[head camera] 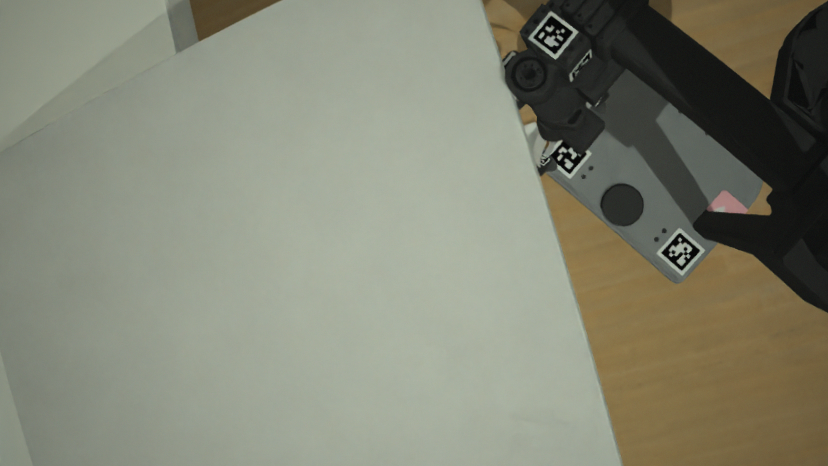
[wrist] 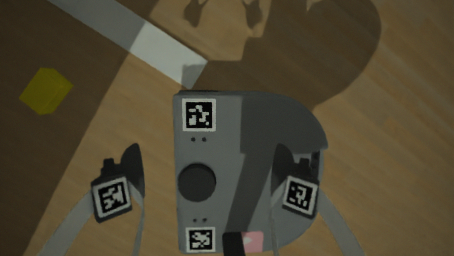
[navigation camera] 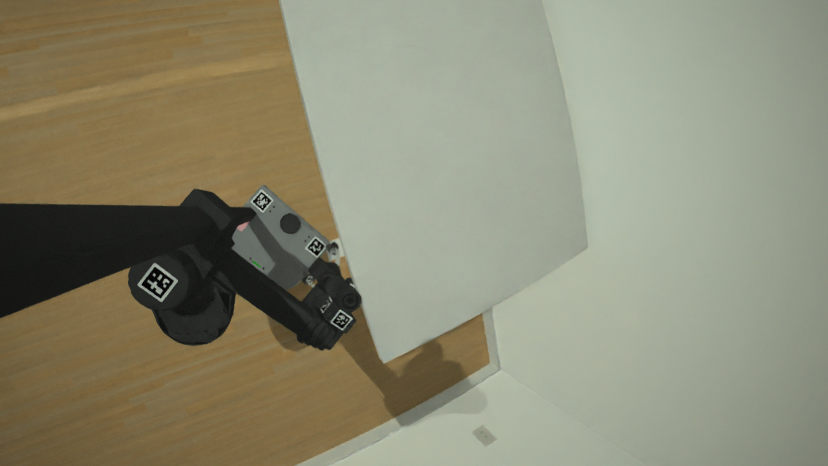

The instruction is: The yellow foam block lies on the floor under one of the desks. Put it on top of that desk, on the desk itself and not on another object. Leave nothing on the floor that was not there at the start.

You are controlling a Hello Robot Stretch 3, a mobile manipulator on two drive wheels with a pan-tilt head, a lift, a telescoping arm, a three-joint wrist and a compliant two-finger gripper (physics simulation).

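Seen in the pictures: robot's base, origin of the base link: (head camera: 621, 203) (navigation camera: 289, 222).
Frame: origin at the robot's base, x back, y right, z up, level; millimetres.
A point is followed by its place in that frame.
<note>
The yellow foam block (wrist: 46, 91) lies on the shaded floor at the left of the wrist view. It does not show in the head or navigation view. The desk (head camera: 324, 231) {x -220, y 213, z 720 mm} (navigation camera: 446, 150) {x -347, y 109, z 720 mm} has a pale grey-white top that fills much of the head view and the middle of the navigation view. My gripper (wrist: 209, 161) {x 22, y 127, z 396 mm} is open, with nothing between its fingers. It points down above my own grey base, beside the desk's long edge. In the wrist view the block is ahead and left of the left finger, well apart from it. In the head view the fingers are mostly hidden.
My grey base (head camera: 666, 173) {x 88, y -22, z 160 mm} (navigation camera: 278, 243) {x 80, y 14, z 159 mm} (wrist: 225, 120) stands on the wooden floor beside the desk. A white bar (wrist: 160, 55), perhaps a desk foot, lies on the floor between block and base. Walls (navigation camera: 695, 173) {x -692, y 527, z 1044 mm} meet behind the desk, with an outlet (navigation camera: 484, 435) {x 248, y 1271, z 402 mm} low on one.
</note>
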